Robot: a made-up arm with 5 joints. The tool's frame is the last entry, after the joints. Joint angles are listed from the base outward.
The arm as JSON. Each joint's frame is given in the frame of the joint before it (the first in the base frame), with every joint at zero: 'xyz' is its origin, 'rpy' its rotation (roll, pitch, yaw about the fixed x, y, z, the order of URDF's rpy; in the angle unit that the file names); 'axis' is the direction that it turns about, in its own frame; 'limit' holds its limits. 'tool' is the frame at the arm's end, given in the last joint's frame.
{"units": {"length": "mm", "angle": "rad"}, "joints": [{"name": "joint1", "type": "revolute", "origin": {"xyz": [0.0, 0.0, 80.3], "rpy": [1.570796, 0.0, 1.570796]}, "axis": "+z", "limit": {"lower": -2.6, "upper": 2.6}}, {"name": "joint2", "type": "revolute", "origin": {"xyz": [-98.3, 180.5, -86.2], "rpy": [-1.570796, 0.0, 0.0]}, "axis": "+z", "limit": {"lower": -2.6, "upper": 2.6}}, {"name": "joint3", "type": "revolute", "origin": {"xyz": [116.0, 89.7, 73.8], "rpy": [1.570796, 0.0, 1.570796]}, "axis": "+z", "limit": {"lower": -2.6, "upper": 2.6}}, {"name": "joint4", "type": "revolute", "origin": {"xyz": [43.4, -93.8, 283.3], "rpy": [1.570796, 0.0, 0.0]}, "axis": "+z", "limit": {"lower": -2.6, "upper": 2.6}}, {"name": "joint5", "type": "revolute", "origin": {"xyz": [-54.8, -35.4, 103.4], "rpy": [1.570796, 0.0, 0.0]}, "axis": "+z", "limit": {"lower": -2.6, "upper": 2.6}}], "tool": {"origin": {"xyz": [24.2, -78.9, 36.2], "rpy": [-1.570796, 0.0, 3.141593]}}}
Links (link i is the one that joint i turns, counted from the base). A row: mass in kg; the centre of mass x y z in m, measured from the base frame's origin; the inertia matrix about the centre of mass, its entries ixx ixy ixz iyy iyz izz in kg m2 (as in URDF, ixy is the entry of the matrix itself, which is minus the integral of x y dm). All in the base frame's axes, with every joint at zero. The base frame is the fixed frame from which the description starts. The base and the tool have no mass.
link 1: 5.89; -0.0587 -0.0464 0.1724; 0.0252 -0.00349 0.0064 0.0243 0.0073 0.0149
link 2: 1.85; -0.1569 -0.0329 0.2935; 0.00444 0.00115 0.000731 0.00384 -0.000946 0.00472
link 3: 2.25; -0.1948 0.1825 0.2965; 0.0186 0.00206 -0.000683 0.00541 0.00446 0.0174
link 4: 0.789; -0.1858 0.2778 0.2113; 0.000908 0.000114 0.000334 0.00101 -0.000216 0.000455
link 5: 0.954; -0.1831 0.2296 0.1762; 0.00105 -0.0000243 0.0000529 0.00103 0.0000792 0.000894
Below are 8 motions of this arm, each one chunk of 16 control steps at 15 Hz.
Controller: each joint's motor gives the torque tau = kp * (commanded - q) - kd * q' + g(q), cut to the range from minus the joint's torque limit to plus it. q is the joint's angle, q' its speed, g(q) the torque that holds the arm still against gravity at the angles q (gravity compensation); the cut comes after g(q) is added. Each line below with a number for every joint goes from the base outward.
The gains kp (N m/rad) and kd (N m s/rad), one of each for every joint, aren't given. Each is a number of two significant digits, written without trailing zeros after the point. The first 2 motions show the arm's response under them.
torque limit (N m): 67 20 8.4 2.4 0.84
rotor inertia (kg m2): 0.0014 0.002 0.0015 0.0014 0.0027
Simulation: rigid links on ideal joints. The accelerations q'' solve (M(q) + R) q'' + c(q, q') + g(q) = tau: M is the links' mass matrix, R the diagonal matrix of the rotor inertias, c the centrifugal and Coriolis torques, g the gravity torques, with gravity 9.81 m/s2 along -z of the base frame. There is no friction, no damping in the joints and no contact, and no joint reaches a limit. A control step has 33 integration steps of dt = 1/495 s. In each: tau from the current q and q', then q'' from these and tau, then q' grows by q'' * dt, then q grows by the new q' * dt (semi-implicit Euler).
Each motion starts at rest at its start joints. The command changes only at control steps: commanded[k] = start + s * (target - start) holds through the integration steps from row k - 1 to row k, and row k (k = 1, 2, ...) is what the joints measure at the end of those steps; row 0 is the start. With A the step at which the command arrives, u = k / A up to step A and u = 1 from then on. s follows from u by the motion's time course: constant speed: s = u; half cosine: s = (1 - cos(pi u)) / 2; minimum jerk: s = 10 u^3 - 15 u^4 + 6 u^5; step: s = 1 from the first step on.
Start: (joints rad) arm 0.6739 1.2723 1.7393 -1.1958 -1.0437
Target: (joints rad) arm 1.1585 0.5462 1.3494 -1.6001 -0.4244
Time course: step
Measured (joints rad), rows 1 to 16:
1: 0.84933 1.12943 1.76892 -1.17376 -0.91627
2: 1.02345 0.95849 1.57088 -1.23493 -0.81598
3: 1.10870 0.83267 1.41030 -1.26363 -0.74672
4: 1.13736 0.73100 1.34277 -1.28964 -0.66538
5: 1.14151 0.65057 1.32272 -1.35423 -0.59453
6: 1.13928 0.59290 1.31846 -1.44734 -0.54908
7: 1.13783 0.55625 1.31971 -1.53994 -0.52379
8: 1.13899 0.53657 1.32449 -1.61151 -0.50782
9: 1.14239 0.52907 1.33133 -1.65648 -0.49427
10: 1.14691 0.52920 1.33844 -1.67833 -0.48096
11: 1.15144 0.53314 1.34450 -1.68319 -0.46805
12: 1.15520 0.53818 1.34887 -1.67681 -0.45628
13: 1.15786 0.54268 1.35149 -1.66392 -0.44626
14: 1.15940 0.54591 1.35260 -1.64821 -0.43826
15: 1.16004 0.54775 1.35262 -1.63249 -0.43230
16: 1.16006 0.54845 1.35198 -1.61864 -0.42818
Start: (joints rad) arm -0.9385 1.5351 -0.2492 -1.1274 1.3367
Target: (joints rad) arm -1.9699 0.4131 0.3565 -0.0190 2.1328
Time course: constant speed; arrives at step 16
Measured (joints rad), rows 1 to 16:
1: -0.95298 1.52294 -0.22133 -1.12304 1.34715
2: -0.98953 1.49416 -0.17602 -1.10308 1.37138
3: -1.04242 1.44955 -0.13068 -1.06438 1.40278
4: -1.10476 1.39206 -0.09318 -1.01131 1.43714
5: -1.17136 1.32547 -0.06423 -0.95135 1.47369
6: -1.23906 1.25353 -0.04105 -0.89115 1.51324
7: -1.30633 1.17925 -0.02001 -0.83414 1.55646
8: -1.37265 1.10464 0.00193 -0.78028 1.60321
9: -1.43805 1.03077 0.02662 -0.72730 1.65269
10: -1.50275 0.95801 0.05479 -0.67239 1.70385
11: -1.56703 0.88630 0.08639 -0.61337 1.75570
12: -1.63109 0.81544 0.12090 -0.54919 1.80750
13: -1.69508 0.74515 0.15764 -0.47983 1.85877
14: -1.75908 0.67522 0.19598 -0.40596 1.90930
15: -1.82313 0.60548 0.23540 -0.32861 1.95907
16: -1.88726 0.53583 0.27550 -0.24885 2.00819
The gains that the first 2 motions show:
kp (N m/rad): 82 55 5.9 0.48 0.98
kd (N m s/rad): 9.8 8.4 1.1 0.1 0.19
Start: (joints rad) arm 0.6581 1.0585 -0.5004 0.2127 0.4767
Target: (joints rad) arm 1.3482 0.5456 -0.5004 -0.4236 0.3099
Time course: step
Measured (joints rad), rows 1 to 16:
1: 0.90355 0.88525 -0.39600 0.29723 0.46887
2: 1.11684 0.76939 -0.43086 0.25806 0.47838
3: 1.23672 0.69456 -0.46671 0.07397 0.44510
4: 1.29730 0.64101 -0.49980 -0.13008 0.39584
5: 1.32541 0.60178 -0.52771 -0.30374 0.35260
6: 1.33728 0.57427 -0.54672 -0.43178 0.32136
7: 1.34187 0.55662 -0.55549 -0.51279 0.30194
8: 1.34367 0.54672 -0.55538 -0.55269 0.29227
9: 1.34466 0.54230 -0.54925 -0.56123 0.28960
10: 1.34555 0.54124 -0.54007 -0.54898 0.29125
11: 1.34641 0.54192 -0.53018 -0.52534 0.29504
12: 1.34718 0.54324 -0.52103 -0.49768 0.29946
13: 1.34777 0.54458 -0.51339 -0.47113 0.30360
14: 1.34815 0.54562 -0.50753 -0.44871 0.30699
15: 1.34836 0.54630 -0.50339 -0.43179 0.30947
16: 1.34843 0.54663 -0.50075 -0.42046 0.31106

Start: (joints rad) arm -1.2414 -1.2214 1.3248 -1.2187 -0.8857
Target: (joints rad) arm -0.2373 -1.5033 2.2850 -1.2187 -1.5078
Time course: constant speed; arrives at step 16
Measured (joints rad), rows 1 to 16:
1: -1.22710 -1.22017 1.32470 -1.21126 -0.90555
2: -1.19306 -1.22244 1.34075 -1.18781 -0.93580
3: -1.14336 -1.23041 1.37595 -1.15890 -0.96584
4: -1.08389 -1.24353 1.42633 -1.13706 -0.99420
5: -1.01963 -1.26017 1.48632 -1.12938 -1.02285
6: -0.95386 -1.27878 1.55098 -1.13695 -1.05379
7: -0.88825 -1.29820 1.61685 -1.15686 -1.08787
8: -0.82343 -1.31776 1.68205 -1.18435 -1.12492
9: -0.75943 -1.33709 1.74595 -1.21450 -1.16414
10: -0.69602 -1.35604 1.80857 -1.24315 -1.20456
11: -0.63298 -1.37461 1.87020 -1.26744 -1.24541
12: -0.57013 -1.39289 1.93108 -1.28584 -1.28614
13: -0.50735 -1.41098 1.99141 -1.29798 -1.32651
14: -0.44460 -1.42895 2.05130 -1.30429 -1.36647
15: -0.38186 -1.44687 2.11084 -1.30572 -1.40609
16: -0.31914 -1.46475 2.17011 -1.30338 -1.44550

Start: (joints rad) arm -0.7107 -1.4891 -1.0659 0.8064 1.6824
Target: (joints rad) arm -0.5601 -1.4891 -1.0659 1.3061 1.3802
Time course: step
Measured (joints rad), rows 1 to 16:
1: -0.66372 -1.47600 -1.07934 0.82899 1.61969
2: -0.61606 -1.48111 -1.07626 0.91914 1.54284
3: -0.58533 -1.48974 -1.07346 1.03564 1.49267
4: -0.56895 -1.49502 -1.07204 1.13764 1.46052
5: -0.56176 -1.49642 -1.07080 1.21279 1.43791
6: -0.55942 -1.49541 -1.06900 1.26264 1.42079
7: -0.55917 -1.49344 -1.06669 1.29314 1.40759
8: -0.55956 -1.49147 -1.06434 1.31034 1.39766
9: -0.55999 -1.48994 -1.06245 1.31899 1.39054
10: -0.56025 -1.48897 -1.06133 1.32233 1.38574
11: -0.56036 -1.48848 -1.06101 1.32247 1.38276
12: -0.56036 -1.48835 -1.06136 1.32076 1.38110
13: -0.56030 -1.48843 -1.06213 1.31811 1.38031
14: -0.56023 -1.48861 -1.06309 1.31513 1.38006
15: -0.56017 -1.48881 -1.06404 1.31224 1.38009
16: -0.56012 -1.48898 -1.06487 1.30973 1.38024

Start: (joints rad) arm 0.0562 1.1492 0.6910 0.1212 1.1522
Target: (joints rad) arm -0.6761 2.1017 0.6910 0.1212 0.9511
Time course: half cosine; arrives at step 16
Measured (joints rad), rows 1 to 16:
1: 0.05348 1.15185 0.68925 0.11754 1.15190
2: 0.04334 1.16193 0.68413 0.10435 1.15069
3: 0.02303 1.18283 0.67629 0.08027 1.14792
4: -0.00819 1.21636 0.66699 0.04836 1.14328
5: -0.04969 1.26309 0.65752 0.01333 1.13695
6: -0.10004 1.32252 0.64918 -0.01993 1.12925
7: -0.15738 1.39325 0.64321 -0.04702 1.12048
8: -0.21960 1.47307 0.64069 -0.06423 1.11072
9: -0.28462 1.55920 0.64236 -0.06864 1.09988
10: -0.35041 1.64843 0.64847 -0.05823 1.08782
11: -0.41506 1.73728 0.65878 -0.03195 1.07438
12: -0.47675 1.82222 0.67260 0.00994 1.05957
13: -0.53362 1.89984 0.68902 0.06562 1.04351
14: -0.58378 1.96702 0.70710 0.13144 1.02660
15: -0.62524 2.02110 0.72600 0.20219 1.00943
16: -0.65599 2.05996 0.74493 0.27192 0.99290

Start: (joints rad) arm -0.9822 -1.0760 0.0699 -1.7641 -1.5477
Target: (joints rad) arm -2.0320 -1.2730 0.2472 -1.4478 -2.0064
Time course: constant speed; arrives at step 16
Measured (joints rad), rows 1 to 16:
1: -1.00022 -1.08176 0.07686 -1.76378 -1.54012
2: -1.04108 -1.09063 0.08323 -1.75924 -1.54342
3: -1.09671 -1.10010 0.08986 -1.74898 -1.56109
4: -1.15956 -1.10949 0.09810 -1.73672 -1.58763
5: -1.22514 -1.11892 0.10822 -1.72594 -1.61782
6: -1.29138 -1.12869 0.11973 -1.71787 -1.64885
7: -1.35755 -1.13897 0.13199 -1.71184 -1.67966
8: -1.42351 -1.14977 0.14447 -1.70635 -1.71001
9: -1.48930 -1.16105 0.15683 -1.69982 -1.73999
10: -1.55499 -1.17271 0.16888 -1.69103 -1.76969
11: -1.62064 -1.18467 0.18054 -1.67929 -1.79922
12: -1.68626 -1.19685 0.19182 -1.66437 -1.82863
13: -1.75187 -1.20918 0.20275 -1.64643 -1.85793
14: -1.81747 -1.22163 0.21338 -1.62585 -1.88713
15: -1.88306 -1.23416 0.22381 -1.60314 -1.91624
16: -1.94865 -1.24673 0.23408 -1.57886 -1.94524

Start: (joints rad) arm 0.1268 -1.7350 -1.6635 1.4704 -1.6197
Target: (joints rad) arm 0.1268 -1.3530 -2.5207 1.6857 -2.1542
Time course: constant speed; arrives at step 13
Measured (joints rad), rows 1 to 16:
1: 0.12943 -1.72752 -1.67885 1.48243 -1.63023
2: 0.13155 -1.71262 -1.70904 1.50741 -1.65150
3: 0.13237 -1.69197 -1.74986 1.53790 -1.67916
4: 0.13215 -1.66738 -1.79828 1.56804 -1.71056
5: 0.13140 -1.64037 -1.85233 1.59459 -1.74454
6: 0.13051 -1.61207 -1.91065 1.61637 -1.78061
7: 0.12972 -1.58319 -1.97215 1.63349 -1.81845
8: 0.12911 -1.55410 -2.03591 1.64683 -1.85774
9: 0.12869 -1.52494 -2.10117 1.65761 -1.89810
10: 0.12841 -1.49577 -2.16732 1.66709 -1.93916
11: 0.12822 -1.46656 -2.23390 1.67640 -1.98056
12: 0.12809 -1.43730 -2.30061 1.68642 -2.02208
13: 0.12799 -1.40797 -2.36724 1.69778 -2.06356
14: 0.12481 -1.38500 -2.42449 1.70133 -2.09741
15: 0.12151 -1.36897 -2.46805 1.68881 -2.12117
16: 0.11957 -1.35878 -2.49855 1.66358 -2.13652

